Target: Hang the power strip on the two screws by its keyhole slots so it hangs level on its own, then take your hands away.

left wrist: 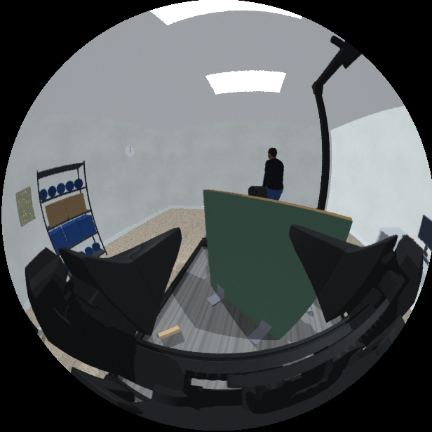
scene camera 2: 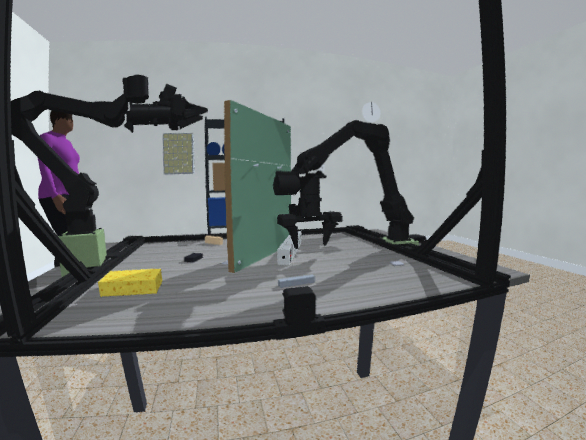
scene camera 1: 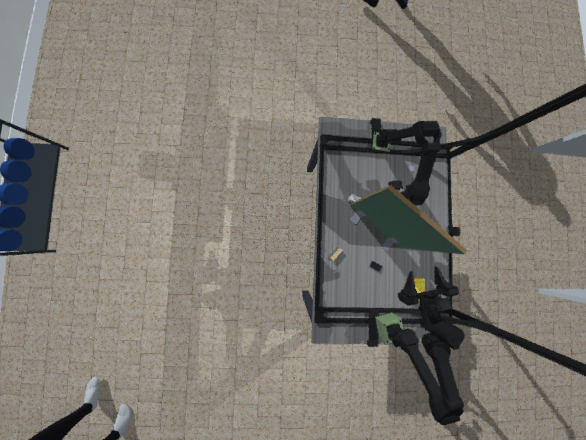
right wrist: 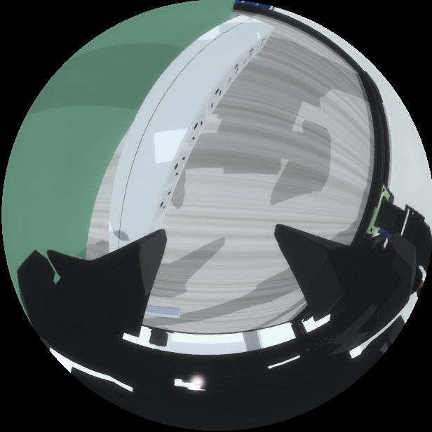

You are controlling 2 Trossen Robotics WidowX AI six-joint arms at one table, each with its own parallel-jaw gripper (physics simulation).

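Where they show: left gripper, fingertip midpoint: [scene camera 2: 205, 114] [scene camera 1: 423, 269]; right gripper, fingertip midpoint: [scene camera 2: 310, 247]; left arm's base, link origin: [scene camera 2: 81, 232] [scene camera 1: 393, 331]; right arm's base, link origin: [scene camera 2: 398, 239] [scene camera 1: 381, 141].
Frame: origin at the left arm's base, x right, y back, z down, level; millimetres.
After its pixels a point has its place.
The white power strip [scene camera 2: 285, 253] {x 174, y -525, z 71 mm} [right wrist: 159, 112] lies low at the foot of the green board [scene camera 1: 400, 220] {x 34, y -524, z -179 mm} [scene camera 2: 255, 215] {x 108, y -466, z -28 mm} [left wrist: 255, 255] [right wrist: 55, 130], its socket side turned away from the board in the right wrist view. Two small screws stick out of the board's face under a dashed line; the nearer screw [scene camera 2: 255, 165] {x 117, y -466, z -164 mm} is clearer. My right gripper [scene camera 2: 311, 245] {x 136, y -625, z 73 mm} [right wrist: 221, 232] is open and empty, pointing down beside the strip; one finger covers the strip's near end in the right wrist view. My left gripper [scene camera 1: 424, 272] {x 0, y -350, z -323 mm} [left wrist: 236, 231] is open and empty, high up on the board's other side.
A yellow sponge [scene camera 1: 419, 285] {x 214, y -165, z 72 mm} [scene camera 2: 131, 282] {x 242, y -147, z 76 mm}, a black block [scene camera 1: 376, 266] {x 9, y -301, z 89 mm} [scene camera 2: 193, 257] {x 35, y -299, z 90 mm} and a wooden block [scene camera 1: 336, 254] {x -193, y -401, z 79 mm} [scene camera 2: 213, 240] {x -182, y -398, z 90 mm} [left wrist: 169, 332] lie on the table. A grey-blue bar [scene camera 2: 296, 281] {x 325, y -481, z 94 mm} [right wrist: 164, 312] lies near the front rail. Black frame rails edge the table.
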